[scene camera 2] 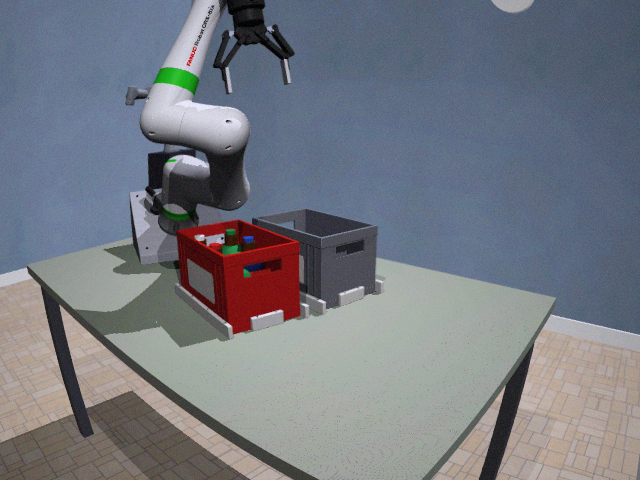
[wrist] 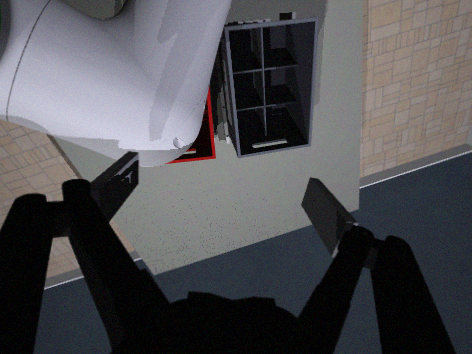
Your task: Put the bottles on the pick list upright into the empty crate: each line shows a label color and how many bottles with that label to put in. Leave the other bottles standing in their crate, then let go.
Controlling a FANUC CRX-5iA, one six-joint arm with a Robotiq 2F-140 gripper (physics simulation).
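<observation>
The red crate stands on the table, largely hidden by the arm in the wrist view. In the scene view, bottles stand in it: one with a green cap, one with a blue cap, one with a white cap, and a red top shows low between them. The grey crate stands beside it; its visible compartments hold no bottles. My gripper is open and empty, high above the crates. No readable pick list shows.
White stop blocks stand at the feet of the crates. The arm is folded above its base, behind the red crate. The table reaches to the front and right, with a blue wall behind.
</observation>
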